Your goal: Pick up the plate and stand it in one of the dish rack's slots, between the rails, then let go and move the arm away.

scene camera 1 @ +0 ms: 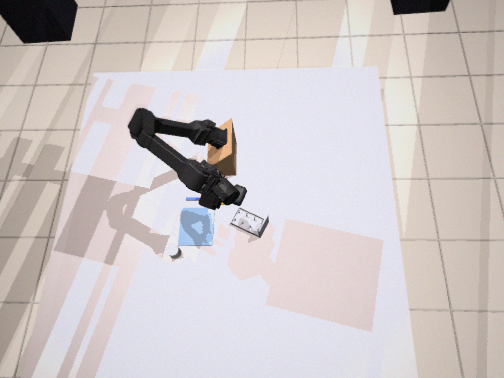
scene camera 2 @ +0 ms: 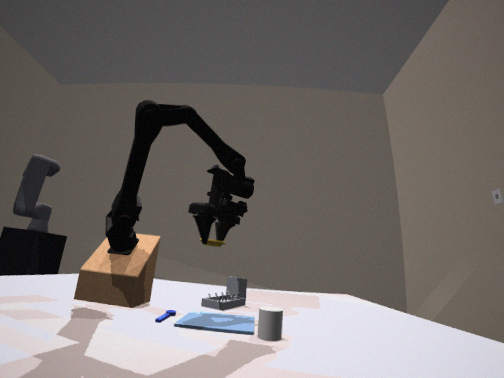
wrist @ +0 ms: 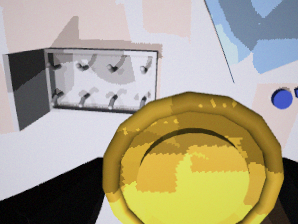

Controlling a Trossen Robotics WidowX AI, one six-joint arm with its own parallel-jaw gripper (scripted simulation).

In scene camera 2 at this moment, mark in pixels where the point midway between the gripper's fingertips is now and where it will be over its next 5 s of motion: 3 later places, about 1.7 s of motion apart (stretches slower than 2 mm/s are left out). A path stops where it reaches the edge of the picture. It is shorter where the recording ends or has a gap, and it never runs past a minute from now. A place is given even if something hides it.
The gripper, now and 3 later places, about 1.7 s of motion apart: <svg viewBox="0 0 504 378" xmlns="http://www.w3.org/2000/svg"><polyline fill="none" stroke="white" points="212,245 204,274 213,282 221,287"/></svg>
